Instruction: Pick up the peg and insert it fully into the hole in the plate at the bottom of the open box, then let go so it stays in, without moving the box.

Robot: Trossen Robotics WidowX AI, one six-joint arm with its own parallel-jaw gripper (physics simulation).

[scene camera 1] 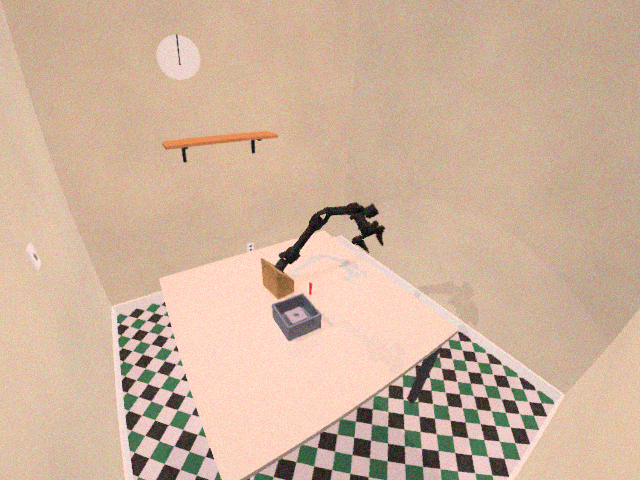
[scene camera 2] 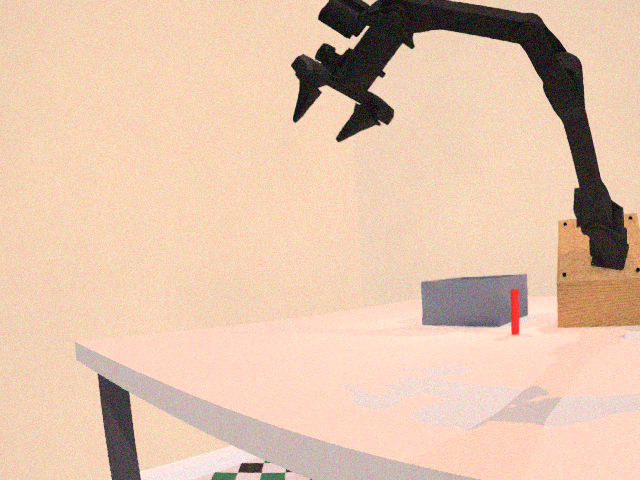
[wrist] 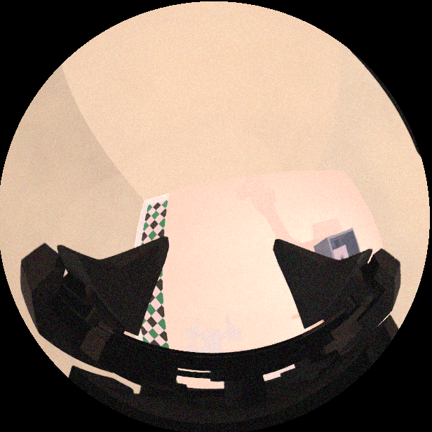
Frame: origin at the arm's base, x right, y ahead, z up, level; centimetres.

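Where they show: gripper, fingertip midpoint: (scene camera 1: 375, 249) (scene camera 2: 316, 131); arm's base at its link origin: (scene camera 1: 278, 268) (scene camera 2: 610, 255).
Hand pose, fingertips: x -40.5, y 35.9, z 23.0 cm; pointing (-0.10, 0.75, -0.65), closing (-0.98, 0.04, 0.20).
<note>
Things, the pixels of their top centre, and the offset from my fingertips. Level surfaces: height alone.
- red peg at its top centre: (scene camera 2: 514, 289) (scene camera 1: 310, 283) dx +26.9, dy -20.5, dz -27.8 cm
- grey open box at its top centre: (scene camera 2: 476, 277) (scene camera 1: 296, 309) dx +44.4, dy -3.5, dz -26.0 cm
- pale plate at its top centre: (scene camera 1: 296, 314) dx +44.4, dy -3.5, dz -29.8 cm
- table at its surface level: dz -35.9 cm
The red peg (scene camera 1: 310, 288) (scene camera 2: 514, 311) stands upright on the table, beside the box and apart from it. The grey open box (scene camera 1: 306, 327) (scene camera 2: 460, 304) (wrist: 325, 247) sits flat on the table. A pale plate (scene camera 1: 302, 313) with a dark hole lies at its bottom; it shows in part in the wrist view, cut off by a finger. My gripper (scene camera 1: 374, 248) (scene camera 2: 316, 131) (wrist: 223, 244) is open and empty, high above the table and well away from peg and box, its fingers slanting down. I cannot make out the peg clearly in the wrist view.
A wooden block (scene camera 1: 277, 281) (scene camera 2: 594, 304) stands at the arm's base, close to the box and peg. The table (scene camera 1: 248, 387) (scene camera 2: 258, 372) (wrist: 215, 280) carries them, with the arm's shadow on its top. An orange wall shelf (scene camera 1: 222, 140) hangs behind, far from the arm.
</note>
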